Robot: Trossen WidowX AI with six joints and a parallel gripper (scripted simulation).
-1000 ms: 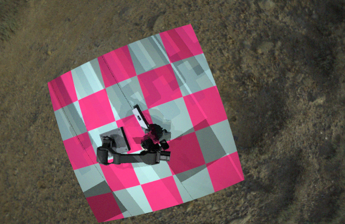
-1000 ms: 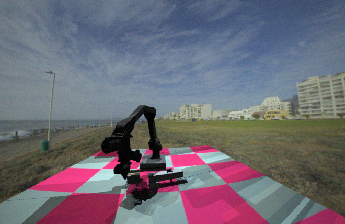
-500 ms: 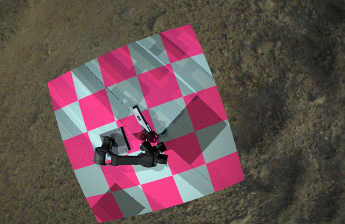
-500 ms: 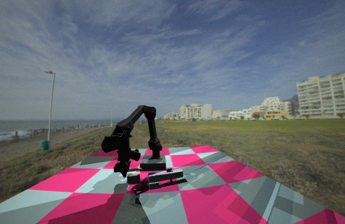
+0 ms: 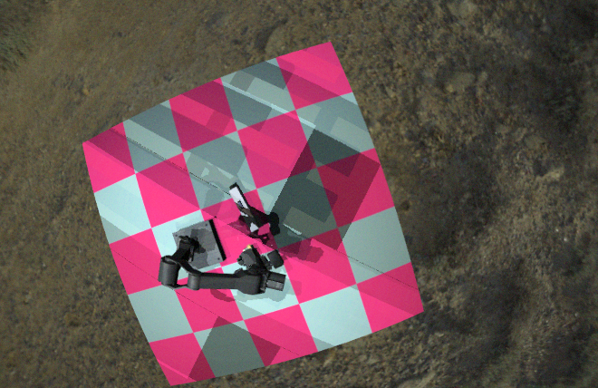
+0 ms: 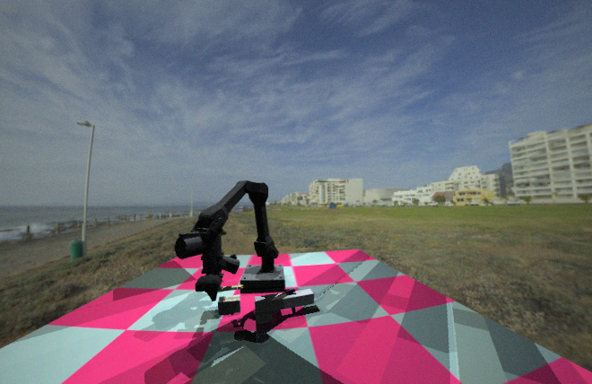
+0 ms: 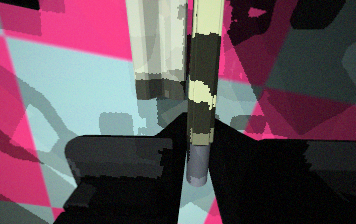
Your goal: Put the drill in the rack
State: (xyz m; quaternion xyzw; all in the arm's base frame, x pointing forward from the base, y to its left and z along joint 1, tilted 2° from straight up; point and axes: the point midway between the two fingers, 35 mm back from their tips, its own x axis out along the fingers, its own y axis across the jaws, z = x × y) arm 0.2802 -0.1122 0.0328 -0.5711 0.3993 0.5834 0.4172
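Now: the drill 10 mm behind my gripper tip, 40 mm to the left of it and 30 mm above it.
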